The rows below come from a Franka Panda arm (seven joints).
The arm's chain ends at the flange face. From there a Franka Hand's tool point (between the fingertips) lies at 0.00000 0.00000 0.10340 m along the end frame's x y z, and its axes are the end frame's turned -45 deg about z.
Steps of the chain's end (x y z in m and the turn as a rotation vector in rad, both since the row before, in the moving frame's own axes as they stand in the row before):
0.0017, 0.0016, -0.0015, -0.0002, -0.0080, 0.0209
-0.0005, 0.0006, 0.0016, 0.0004, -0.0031, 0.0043
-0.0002, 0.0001, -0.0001, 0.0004, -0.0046, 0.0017
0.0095, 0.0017, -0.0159, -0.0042, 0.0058, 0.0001
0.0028, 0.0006, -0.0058, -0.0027, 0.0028, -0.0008
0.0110, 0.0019, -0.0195, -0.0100, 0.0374, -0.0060
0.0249, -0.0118, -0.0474, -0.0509, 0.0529, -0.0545
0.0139, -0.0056, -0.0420, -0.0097, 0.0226, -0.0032
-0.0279, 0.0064, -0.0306, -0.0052, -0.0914, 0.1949
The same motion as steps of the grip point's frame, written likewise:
-0.0005, 0.0018, -0.0015, 0.0055, -0.0058, 0.0209
-0.0010, -0.0002, 0.0016, 0.0025, -0.0019, 0.0043
-0.0005, -0.0004, -0.0001, 0.0035, -0.0030, 0.0017
0.0056, 0.0087, -0.0159, -0.0071, 0.0011, 0.0001
0.0016, 0.0028, -0.0058, -0.0039, 0.0001, -0.0008
0.0084, 0.0126, -0.0196, -0.0335, 0.0194, -0.0060
0.0263, 0.0168, -0.0477, -0.0734, 0.0014, -0.0545
0.0147, 0.0082, -0.0420, -0.0228, 0.0091, -0.0032
-0.0307, -0.0221, -0.0310, 0.0610, -0.0683, 0.1949

